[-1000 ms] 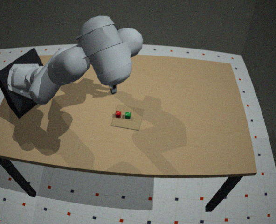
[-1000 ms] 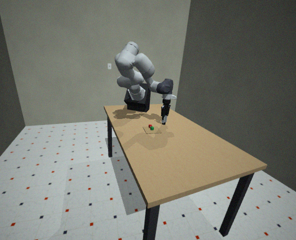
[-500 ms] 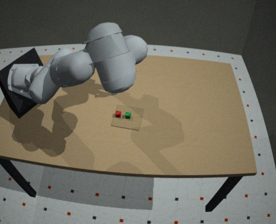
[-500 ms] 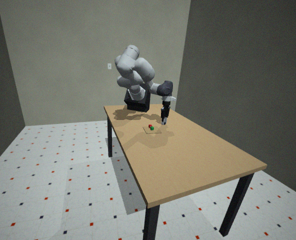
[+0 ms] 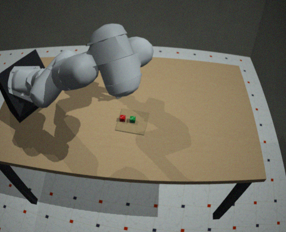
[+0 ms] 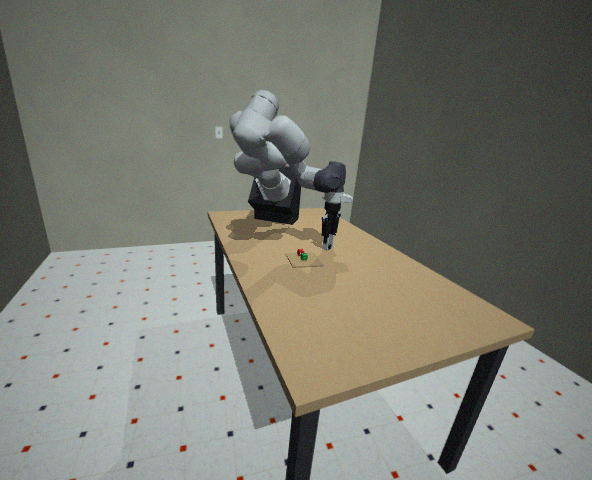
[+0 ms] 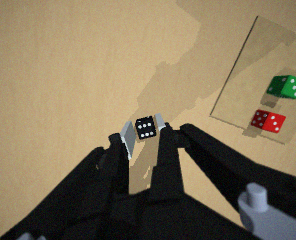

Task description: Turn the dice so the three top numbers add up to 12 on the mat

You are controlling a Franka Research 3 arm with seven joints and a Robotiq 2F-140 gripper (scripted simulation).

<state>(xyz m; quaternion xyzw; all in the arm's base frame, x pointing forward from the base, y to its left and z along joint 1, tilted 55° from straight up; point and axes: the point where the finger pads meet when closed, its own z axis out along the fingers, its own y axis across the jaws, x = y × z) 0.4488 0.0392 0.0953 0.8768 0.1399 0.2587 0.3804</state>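
Now: the black die 2 cm below my hand. The rest, counted from my hand: tan mat 2 cm ahead, 20 cm to the right, 3 cm below; green die 2 cm ahead, 20 cm to the right, 2 cm below; red die 3 cm behind, 17 cm to the right, 2 cm below.
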